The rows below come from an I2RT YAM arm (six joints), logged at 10 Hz.
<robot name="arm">
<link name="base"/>
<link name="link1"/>
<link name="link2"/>
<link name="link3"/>
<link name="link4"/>
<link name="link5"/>
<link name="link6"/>
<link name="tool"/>
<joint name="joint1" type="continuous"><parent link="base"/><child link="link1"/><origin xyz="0.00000 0.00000 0.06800"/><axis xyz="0 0 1"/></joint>
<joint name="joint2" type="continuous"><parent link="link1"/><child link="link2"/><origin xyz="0.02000 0.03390 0.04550"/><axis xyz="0 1 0"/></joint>
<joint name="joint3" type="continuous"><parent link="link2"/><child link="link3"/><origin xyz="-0.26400 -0.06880 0.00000"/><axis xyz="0 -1 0"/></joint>
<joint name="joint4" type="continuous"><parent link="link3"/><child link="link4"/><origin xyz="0.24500 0.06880 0.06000"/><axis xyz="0 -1 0"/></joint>
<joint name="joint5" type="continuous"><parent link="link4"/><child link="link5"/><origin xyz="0.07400 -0.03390 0.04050"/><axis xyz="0 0 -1"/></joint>
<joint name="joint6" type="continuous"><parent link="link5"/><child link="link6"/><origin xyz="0.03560 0.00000 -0.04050"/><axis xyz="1 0 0"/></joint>
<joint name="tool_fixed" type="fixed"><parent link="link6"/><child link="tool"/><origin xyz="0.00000 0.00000 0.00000" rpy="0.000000 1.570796 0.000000"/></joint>
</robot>
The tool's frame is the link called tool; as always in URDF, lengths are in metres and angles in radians. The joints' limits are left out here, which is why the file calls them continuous.
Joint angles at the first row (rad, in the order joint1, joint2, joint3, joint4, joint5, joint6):
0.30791, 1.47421, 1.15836, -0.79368, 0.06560, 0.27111
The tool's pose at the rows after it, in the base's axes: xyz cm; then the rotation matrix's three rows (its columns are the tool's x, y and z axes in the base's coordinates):
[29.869, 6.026, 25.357], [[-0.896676, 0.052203, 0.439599], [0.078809, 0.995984, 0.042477], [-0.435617, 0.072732, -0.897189]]
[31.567, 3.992, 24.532], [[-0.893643, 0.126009, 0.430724], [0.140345, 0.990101, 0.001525], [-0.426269, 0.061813, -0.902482]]
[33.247, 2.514, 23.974], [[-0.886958, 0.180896, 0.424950], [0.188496, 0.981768, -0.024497], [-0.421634, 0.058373, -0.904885]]
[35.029, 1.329, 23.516], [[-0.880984, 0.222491, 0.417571], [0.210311, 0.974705, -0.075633], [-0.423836, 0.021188, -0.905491]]
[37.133, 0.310, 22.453], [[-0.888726, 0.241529, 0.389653], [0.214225, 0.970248, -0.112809], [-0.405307, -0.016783, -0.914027]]
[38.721, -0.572, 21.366], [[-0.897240, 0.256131, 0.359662], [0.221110, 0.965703, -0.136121], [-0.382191, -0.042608, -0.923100]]
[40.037, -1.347, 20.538], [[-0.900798, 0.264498, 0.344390], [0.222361, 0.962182, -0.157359], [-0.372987, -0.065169, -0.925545]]
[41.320, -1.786, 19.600], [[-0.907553, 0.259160, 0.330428], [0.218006, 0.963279, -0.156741], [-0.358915, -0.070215, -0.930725]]
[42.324, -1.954, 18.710], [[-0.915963, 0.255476, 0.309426], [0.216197, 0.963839, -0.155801], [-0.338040, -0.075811, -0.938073]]
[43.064, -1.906, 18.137], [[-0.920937, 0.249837, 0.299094], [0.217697, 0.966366, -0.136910], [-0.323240, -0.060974, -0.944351]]
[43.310, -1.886, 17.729], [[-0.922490, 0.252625, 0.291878], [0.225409, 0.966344, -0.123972], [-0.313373, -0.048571, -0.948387]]
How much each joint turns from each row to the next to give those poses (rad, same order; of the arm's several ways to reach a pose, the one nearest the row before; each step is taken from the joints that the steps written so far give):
-0.10326, 0.04186, 0.01776, 0.01794, -0.01783, -0.00841
-0.07268, 0.05950, 0.02742, 0.01906, 0.00742, -0.00268
-0.05018, 0.06261, 0.04378, 0.01270, 0.00398, 0.00381
-0.03418, 0.06967, 0.05984, 0.00225, 0.03640, -0.00789
-0.02771, 0.09421, 0.07429, -0.00763, 0.02527, -0.02019
-0.02223, 0.07739, 0.06007, -0.01168, 0.01486, -0.01286
-0.01794, 0.06095, 0.05081, -0.00250, 0.01522, -0.01499
-0.01031, 0.06141, 0.05115, -0.00336, -0.00383, -0.01447
-0.00335, 0.05400, 0.04667, -0.01472, -0.00136, -0.00534
0.00017, 0.03781, 0.03620, -0.01090, -0.01865, 0.00104
-0.00040, 0.01624, 0.00982, -0.00211, -0.01290, 0.00717

